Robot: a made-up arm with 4 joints.
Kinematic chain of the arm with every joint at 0, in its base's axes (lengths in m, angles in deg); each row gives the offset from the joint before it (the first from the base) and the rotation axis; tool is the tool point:
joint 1: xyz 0 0 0.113 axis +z
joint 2: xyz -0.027 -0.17 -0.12 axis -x
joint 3: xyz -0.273 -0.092 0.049 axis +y
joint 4: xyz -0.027 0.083 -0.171 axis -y
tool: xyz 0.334 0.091 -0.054
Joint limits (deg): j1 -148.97..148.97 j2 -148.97..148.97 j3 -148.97..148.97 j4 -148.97..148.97
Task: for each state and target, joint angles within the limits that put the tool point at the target. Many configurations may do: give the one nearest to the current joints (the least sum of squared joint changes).
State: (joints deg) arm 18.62 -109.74 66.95 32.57
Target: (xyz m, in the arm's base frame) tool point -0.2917 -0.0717 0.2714
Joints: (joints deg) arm 10.75 -136.12 60.87 8.76
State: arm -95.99 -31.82 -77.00 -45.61
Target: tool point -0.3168 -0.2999 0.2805
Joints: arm -51.46 -54.74 -112.26 -42.98
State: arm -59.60 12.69 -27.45 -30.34
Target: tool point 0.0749 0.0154 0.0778
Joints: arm -50.03 51.34 -67.17 -1.99
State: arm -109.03 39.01 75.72 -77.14
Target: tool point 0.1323 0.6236 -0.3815
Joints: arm -127.23 27.43 30.15 -80.30
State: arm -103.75 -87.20 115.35 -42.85
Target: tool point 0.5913 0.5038 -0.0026
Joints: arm -143.24 -49.15 85.69 -58.58
